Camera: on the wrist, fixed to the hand. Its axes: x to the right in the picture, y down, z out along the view.
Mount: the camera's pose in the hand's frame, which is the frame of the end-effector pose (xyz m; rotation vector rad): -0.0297 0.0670 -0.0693 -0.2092 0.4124 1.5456
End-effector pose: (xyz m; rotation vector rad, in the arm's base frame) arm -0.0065 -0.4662 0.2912 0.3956 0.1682 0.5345
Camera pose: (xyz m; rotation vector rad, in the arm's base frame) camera -0.0805 -0.4067 0.2570 0.1339 0.1766 2.1441
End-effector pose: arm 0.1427 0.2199 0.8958 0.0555 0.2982 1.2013
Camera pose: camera 0.0543 0.2089 0.8486 -0.1880 0.5062 2.7874
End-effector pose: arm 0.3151 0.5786 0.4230 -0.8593 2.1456 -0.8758
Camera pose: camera 0.2581 0.6617 0.4201 0.9959 2.3803 0.0322
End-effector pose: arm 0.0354 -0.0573 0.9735 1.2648 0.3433 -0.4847
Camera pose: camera 0.0466 0.0290 1.0246 1.0689 -0.2911 1.1041
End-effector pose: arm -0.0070 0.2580 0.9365 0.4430 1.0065 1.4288
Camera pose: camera -0.0970 0.2192 0.9604 -0.7956 -0.6826 -2.8267
